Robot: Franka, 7 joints.
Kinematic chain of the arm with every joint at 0, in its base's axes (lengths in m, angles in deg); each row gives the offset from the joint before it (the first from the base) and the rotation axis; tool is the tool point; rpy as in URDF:
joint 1: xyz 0 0 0.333 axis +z
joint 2: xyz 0 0 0 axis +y
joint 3: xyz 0 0 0.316 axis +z
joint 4: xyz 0.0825 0 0 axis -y
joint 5: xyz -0.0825 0 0.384 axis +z
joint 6: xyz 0 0 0 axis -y
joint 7: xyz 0.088 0 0 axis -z
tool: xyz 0 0 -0.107 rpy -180 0 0
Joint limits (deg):
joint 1: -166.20..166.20
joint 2: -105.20..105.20
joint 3: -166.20..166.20
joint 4: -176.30..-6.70
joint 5: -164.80..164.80
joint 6: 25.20..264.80
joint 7: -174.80..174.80
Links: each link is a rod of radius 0.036 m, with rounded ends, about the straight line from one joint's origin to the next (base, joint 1, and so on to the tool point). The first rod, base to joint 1, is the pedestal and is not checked.
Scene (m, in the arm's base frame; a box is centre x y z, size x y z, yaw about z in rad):
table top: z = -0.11
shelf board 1: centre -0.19 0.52 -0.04 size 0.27 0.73 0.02 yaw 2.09
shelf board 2: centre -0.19 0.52 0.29 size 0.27 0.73 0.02 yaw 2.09
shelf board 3: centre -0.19 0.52 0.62 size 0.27 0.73 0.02 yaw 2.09
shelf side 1: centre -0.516 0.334 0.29 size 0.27 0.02 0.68 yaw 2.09
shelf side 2: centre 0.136 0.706 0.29 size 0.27 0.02 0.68 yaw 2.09
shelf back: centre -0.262 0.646 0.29 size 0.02 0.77 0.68 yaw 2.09
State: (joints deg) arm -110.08 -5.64 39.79 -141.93 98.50 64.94 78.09
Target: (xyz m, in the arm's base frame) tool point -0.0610 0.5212 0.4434
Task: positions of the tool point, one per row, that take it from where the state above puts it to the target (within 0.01 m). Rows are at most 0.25 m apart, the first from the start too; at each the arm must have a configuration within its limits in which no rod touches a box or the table.
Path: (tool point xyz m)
1: 0.4005 -0.2076 0.4266
2: 0.4637 -0.0203 0.4414
3: 0.4419 0.1828 0.4502
4: 0.3338 0.3629 0.4528
5: 0.1561 0.4843 0.4501
6: -0.0610 0.5212 0.4434

